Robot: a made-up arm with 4 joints.
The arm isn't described. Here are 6 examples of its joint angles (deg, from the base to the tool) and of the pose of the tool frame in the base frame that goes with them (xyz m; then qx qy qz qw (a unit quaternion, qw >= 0)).
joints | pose
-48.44 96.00 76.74 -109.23 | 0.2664 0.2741 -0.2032 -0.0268 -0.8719 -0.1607 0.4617
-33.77 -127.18 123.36 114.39 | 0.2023 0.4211 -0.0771 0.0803 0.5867 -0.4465 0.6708
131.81 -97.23 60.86 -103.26 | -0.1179 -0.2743 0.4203 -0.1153 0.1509 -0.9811 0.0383
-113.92 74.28 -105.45 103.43 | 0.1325 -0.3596 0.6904 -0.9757 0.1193 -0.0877 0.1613
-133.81 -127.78 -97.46 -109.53 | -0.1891 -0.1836 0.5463 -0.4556 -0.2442 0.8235 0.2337
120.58 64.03 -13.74 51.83 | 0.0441 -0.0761 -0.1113 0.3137 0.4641 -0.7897 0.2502
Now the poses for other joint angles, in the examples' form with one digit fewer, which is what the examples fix.
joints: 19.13 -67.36 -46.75 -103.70
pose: 0.099 -0.205 -0.488 -0.965 0.134 -0.220 0.050
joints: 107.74 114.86 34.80 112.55
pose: -0.425 -0.310 0.320 -0.757 0.313 0.529 0.221
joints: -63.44 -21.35 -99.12 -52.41
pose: 0.762 -0.184 0.568 0.054 -0.099 -0.828 0.548
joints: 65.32 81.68 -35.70 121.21
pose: -0.114 -0.293 -0.109 -0.630 0.189 0.746 0.103
